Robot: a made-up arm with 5 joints. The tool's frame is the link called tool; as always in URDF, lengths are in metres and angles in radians. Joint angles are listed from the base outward.
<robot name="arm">
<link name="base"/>
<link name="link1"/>
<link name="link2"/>
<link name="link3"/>
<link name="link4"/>
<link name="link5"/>
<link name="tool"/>
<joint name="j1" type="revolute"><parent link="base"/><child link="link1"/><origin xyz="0.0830 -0.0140 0.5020" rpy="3.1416 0.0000 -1.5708"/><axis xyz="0 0 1"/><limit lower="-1.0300" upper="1.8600"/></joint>
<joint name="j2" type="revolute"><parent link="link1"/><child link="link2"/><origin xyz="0.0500 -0.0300 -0.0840" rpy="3.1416 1.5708 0.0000"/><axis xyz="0 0 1"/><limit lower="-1.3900" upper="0.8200"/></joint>
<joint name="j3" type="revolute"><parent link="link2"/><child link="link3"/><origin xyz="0.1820 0.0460 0.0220" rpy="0.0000 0.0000 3.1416"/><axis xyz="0 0 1"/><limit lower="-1.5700" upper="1.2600"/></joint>
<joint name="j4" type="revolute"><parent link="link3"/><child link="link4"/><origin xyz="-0.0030 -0.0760 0.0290" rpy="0.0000 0.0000 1.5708"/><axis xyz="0 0 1"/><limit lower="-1.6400" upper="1.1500"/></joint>
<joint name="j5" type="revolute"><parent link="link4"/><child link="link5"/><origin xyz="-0.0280 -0.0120 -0.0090" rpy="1.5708 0.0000 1.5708"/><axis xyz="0 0 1"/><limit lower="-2.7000" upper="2.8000"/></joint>
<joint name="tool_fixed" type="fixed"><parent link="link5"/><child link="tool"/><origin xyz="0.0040 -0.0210 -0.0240" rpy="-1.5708 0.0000 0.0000"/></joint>
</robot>
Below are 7 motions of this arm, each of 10 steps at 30 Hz.
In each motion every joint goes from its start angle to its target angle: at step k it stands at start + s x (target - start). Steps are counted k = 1, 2, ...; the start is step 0. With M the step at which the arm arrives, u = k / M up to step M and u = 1 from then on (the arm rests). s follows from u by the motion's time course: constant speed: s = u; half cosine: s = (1 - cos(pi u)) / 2; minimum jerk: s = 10 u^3 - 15 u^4 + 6 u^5.
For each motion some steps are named. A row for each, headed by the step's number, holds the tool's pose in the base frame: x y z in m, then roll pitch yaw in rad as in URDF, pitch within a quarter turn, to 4 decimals.
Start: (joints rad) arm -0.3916 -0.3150 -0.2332 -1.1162 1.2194
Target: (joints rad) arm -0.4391 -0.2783 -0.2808 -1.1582 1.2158
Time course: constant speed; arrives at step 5
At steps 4, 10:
4: 0.1512 0.0046 0.8666 1.4432 0.0470 2.3517
10: 0.1517 0.0055 0.8666 1.4333 0.0508 2.3614

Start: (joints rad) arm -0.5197 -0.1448 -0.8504 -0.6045 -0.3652
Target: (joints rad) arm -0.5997 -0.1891 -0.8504 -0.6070 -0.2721
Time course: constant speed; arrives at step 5
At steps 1, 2, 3, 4, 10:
1: 0.1832 0.0116 0.8912 1.5838 0.0360 -2.2591
2: 0.1801 0.0115 0.8918 1.5862 0.0451 -2.2616
3: 0.1771 0.0114 0.8923 1.5882 0.0543 -2.2641
4: 0.1741 0.0111 0.8928 1.5898 0.0635 -2.2666
10: 0.1711 0.0107 0.8933 1.5912 0.0729 -2.2690

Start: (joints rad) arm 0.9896 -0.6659 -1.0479 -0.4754 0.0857
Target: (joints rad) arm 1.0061 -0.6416 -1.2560 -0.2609 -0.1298
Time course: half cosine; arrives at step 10
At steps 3, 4, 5, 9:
3: 0.0119 0.0424 0.8788 1.5418 0.6115 2.0982
4: 0.0115 0.0429 0.8791 1.5630 0.6077 2.1326
5: 0.0112 0.0436 0.8793 1.5860 0.6029 2.1705
9: 0.0105 0.0455 0.8796 1.6535 0.5833 2.2853

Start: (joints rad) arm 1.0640 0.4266 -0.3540 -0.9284 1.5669
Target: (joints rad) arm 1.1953 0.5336 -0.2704 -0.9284 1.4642
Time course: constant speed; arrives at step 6
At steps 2, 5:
2: 0.1940 -0.2470 0.7645 2.3490 -0.0268 0.4902
5: 0.1814 -0.2637 0.7476 2.4427 -0.0686 0.4549

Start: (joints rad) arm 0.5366 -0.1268 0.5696 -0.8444 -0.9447
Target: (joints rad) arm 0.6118 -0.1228 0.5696 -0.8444 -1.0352
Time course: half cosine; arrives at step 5
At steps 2, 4, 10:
2: 0.2240 -0.1302 0.7376 0.4722 -0.5423 -2.3911
4: 0.2200 -0.1357 0.7366 0.4567 -0.4976 -2.4058
10: 0.2193 -0.1367 0.7364 0.4543 -0.4899 -2.4085

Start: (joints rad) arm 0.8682 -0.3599 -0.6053 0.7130 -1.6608
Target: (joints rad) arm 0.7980 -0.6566 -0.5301 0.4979 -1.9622
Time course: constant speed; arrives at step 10
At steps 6, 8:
6: 0.1258 -0.0696 0.8315 0.5302 0.2351 -2.2612
8: 0.1180 -0.0582 0.8348 0.6278 0.2714 -2.1907

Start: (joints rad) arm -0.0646 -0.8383 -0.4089 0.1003 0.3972
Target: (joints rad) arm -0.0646 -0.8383 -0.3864 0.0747 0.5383
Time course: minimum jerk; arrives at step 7
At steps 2, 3, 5, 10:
2: 0.0529 -0.0416 0.8623 1.7516 -0.3850 2.7532
3: 0.0527 -0.0412 0.8625 1.7637 -0.3786 2.7200
5: 0.0524 -0.0403 0.8627 1.7891 -0.3632 2.6481
10: 0.0522 -0.0400 0.8628 1.7963 -0.3583 2.6269

